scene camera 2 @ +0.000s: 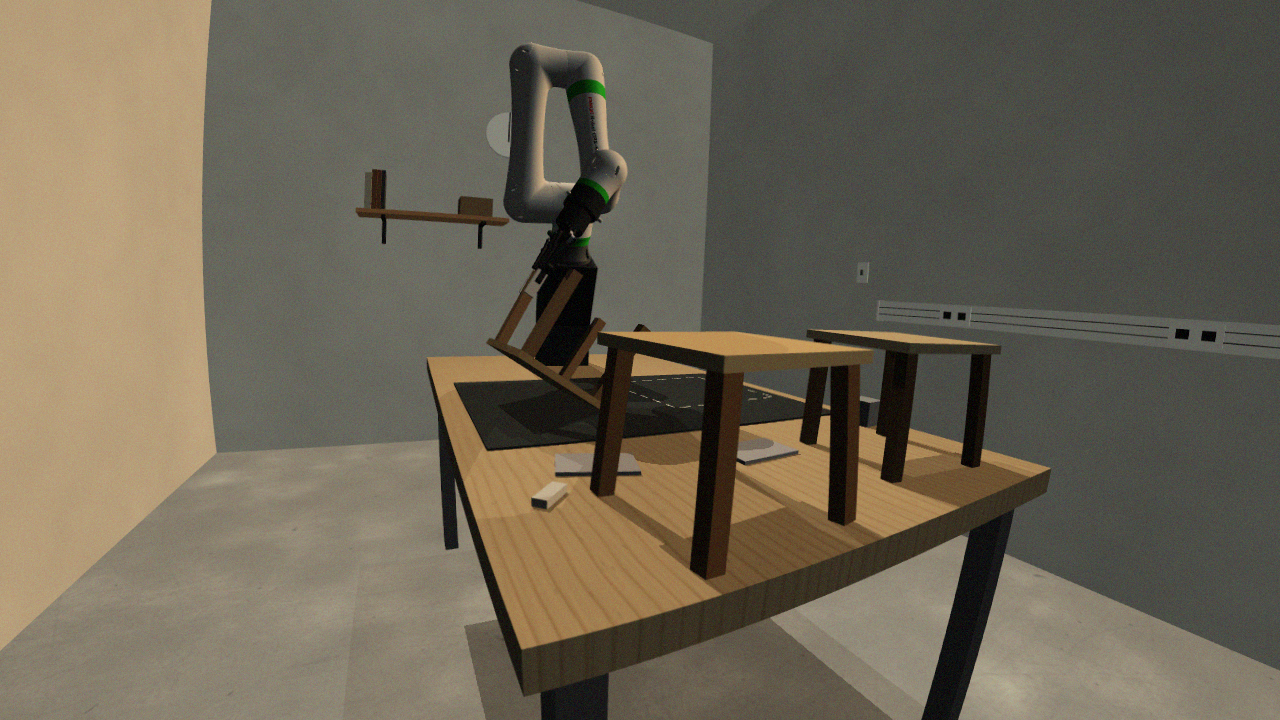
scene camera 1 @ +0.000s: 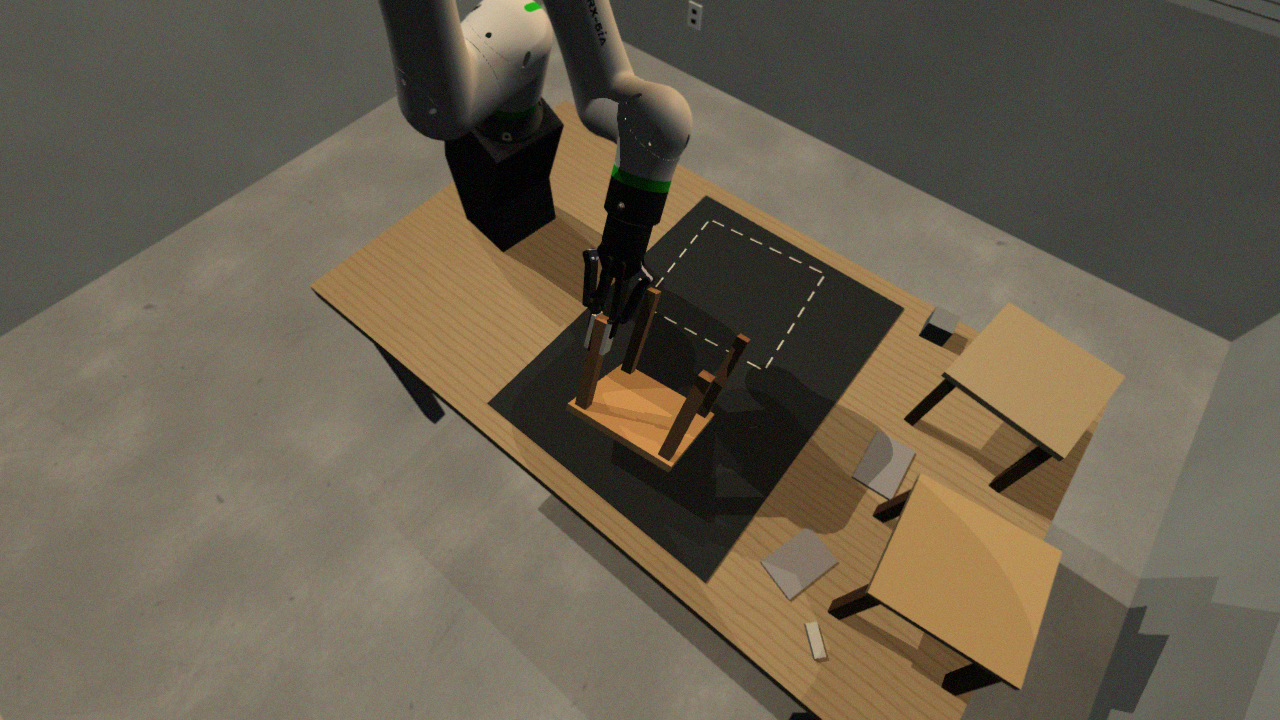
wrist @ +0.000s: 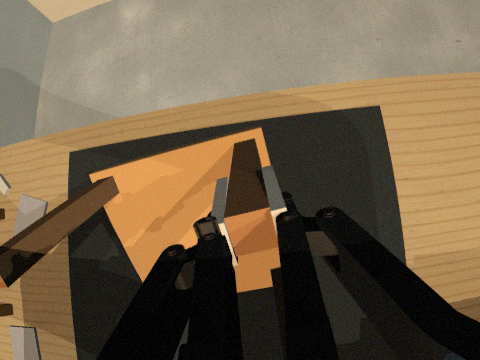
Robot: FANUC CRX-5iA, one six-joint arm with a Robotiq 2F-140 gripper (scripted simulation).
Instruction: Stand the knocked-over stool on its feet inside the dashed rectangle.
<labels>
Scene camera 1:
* my gripper: 596, 348
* wooden stool: 659, 424
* grey cube: 940, 325
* black mat: 724, 284
</labels>
